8 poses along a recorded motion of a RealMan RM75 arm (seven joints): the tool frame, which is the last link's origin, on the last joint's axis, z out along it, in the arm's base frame.
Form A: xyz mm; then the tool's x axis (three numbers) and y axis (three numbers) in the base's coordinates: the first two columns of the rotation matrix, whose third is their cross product.
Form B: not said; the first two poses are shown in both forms.
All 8 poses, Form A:
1: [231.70 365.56 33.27 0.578 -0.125 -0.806 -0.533 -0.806 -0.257]
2: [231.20 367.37 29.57 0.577 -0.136 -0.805 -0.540 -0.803 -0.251]
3: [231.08 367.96 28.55 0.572 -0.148 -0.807 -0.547 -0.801 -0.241]
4: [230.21 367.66 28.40 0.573 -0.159 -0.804 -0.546 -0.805 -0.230]
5: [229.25 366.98 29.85 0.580 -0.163 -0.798 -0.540 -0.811 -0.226]
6: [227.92 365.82 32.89 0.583 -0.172 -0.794 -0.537 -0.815 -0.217]
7: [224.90 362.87 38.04 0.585 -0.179 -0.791 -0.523 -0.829 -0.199]
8: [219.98 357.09 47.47 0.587 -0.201 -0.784 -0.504 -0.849 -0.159]
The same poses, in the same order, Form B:
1:
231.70 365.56 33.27
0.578 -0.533 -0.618
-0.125 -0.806 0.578
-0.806 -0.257 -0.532

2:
231.20 367.37 29.57
0.577 -0.540 -0.612
-0.136 -0.803 0.580
-0.805 -0.251 -0.537

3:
231.08 367.96 28.55
0.572 -0.547 -0.611
-0.148 -0.801 0.579
-0.807 -0.241 -0.539

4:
230.21 367.66 28.40
0.573 -0.546 -0.611
-0.159 -0.805 0.571
-0.804 -0.230 -0.548

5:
229.25 366.98 29.85
0.580 -0.540 -0.610
-0.163 -0.811 0.562
-0.798 -0.226 -0.558

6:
227.92 365.82 32.89
0.583 -0.537 -0.610
-0.172 -0.815 0.553
-0.794 -0.217 -0.568

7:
224.90 362.87 38.04
0.585 -0.523 -0.620
-0.179 -0.829 0.530
-0.791 -0.199 -0.579

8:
219.98 357.09 47.47
0.587 -0.504 -0.634
-0.201 -0.849 0.488
-0.784 -0.159 -0.600

